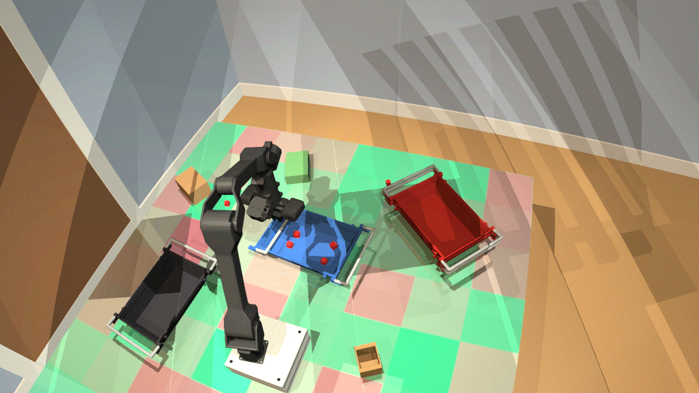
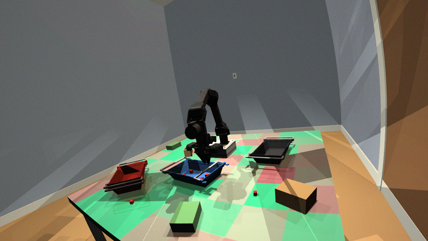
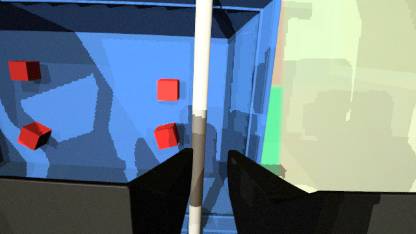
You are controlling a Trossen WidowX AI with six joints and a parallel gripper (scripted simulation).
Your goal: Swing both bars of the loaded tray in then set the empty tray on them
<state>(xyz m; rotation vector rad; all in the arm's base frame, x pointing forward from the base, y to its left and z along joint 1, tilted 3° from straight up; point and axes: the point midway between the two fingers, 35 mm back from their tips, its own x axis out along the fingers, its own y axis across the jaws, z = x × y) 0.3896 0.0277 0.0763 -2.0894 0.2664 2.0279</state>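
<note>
My gripper tip is now 280 mm past the black tray, 300 mm to the right of it and 50 mm above it. From my gripper tip the other things lie so: small brown box 360 mm behind, 310 mm to the right, 80 mm below.
</note>
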